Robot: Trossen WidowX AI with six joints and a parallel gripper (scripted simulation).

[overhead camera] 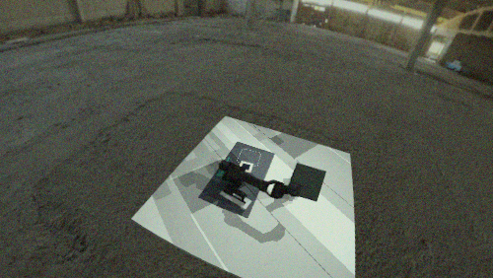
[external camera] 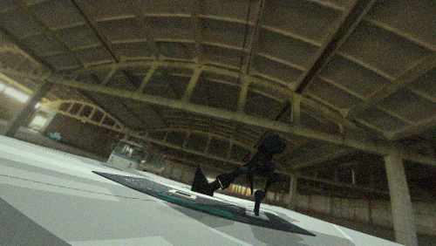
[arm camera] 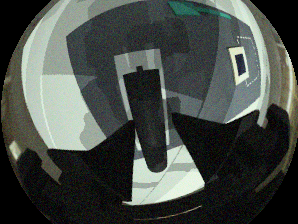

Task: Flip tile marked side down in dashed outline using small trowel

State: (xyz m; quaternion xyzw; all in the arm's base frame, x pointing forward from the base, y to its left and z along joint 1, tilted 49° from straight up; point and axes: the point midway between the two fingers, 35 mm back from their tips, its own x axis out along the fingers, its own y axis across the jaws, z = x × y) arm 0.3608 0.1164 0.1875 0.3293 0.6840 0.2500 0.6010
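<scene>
Right now my gripper tip is 30 mm past the small trowel, 10 mm to the right of it and 30 mm above it. Round my gripper tip: light tile 40 mm ahead, 280 mm to the right, 60 mm below; then dark mat 40 mm ahead, 210 mm to the right, 80 mm below; then teal strip 180 mm ahead, 180 mm to the right, 60 mm below.
</scene>
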